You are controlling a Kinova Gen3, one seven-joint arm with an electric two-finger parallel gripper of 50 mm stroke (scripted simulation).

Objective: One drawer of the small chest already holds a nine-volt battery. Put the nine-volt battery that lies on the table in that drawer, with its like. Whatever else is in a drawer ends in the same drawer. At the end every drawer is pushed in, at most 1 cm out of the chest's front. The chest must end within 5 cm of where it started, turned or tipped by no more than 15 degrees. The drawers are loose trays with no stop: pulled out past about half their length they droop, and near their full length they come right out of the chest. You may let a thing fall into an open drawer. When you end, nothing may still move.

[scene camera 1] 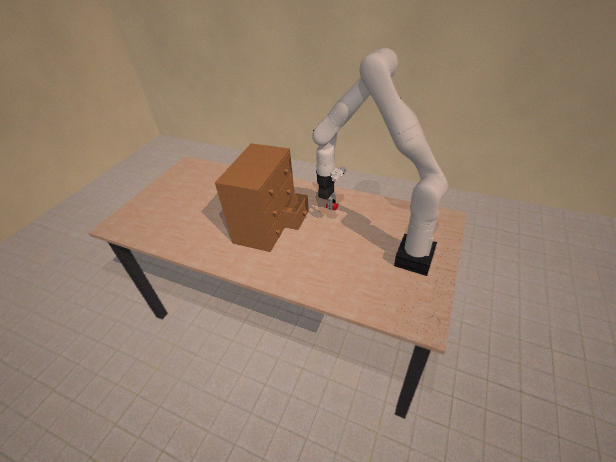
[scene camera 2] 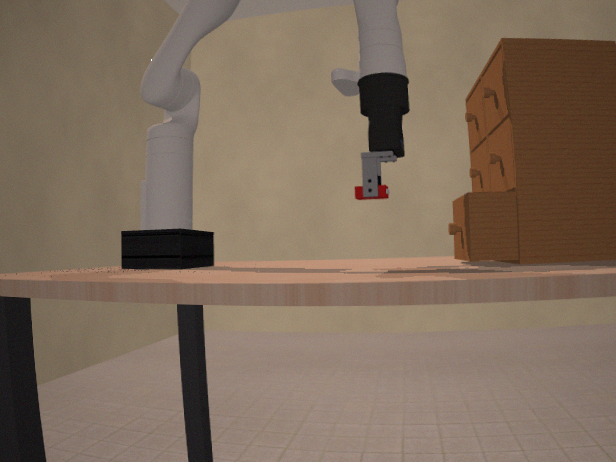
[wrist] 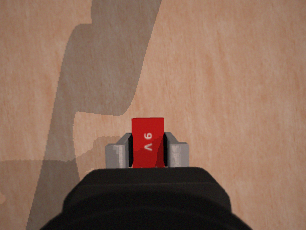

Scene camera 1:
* chest: 238, 188
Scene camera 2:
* my gripper: 372, 198
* chest: 553, 85
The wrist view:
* my gripper: 148, 144
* nine-volt battery: 147, 133
